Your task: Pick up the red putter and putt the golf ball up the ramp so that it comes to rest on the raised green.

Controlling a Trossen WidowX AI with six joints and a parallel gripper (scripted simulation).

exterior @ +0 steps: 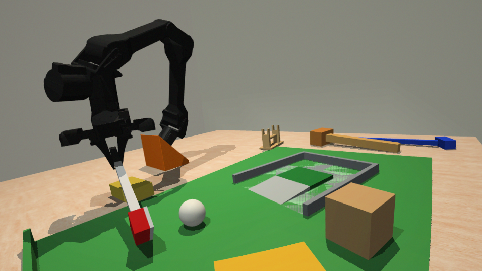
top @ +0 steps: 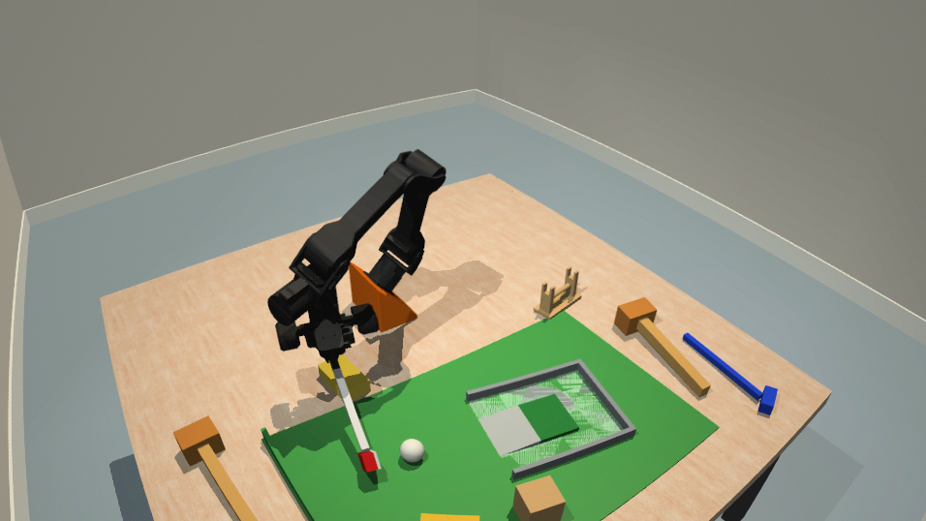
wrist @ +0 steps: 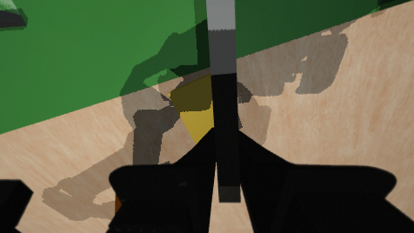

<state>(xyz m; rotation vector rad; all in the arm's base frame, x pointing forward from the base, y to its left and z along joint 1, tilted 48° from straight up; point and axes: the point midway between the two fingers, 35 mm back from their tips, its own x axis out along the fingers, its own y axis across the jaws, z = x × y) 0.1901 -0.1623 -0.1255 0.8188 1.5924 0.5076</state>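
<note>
Right now my gripper tip is 1 cm past the yellow block, 2 cm to the right of it and 6 cm above it. Round my gripper tip: green mat (29 cm ahead, 18 cm to the left, 7 cm below); then white golf ball (23 cm ahead, 4 cm to the left, 5 cm below); then brown cube (45 cm ahead, 14 cm to the left, 4 cm below).
</note>
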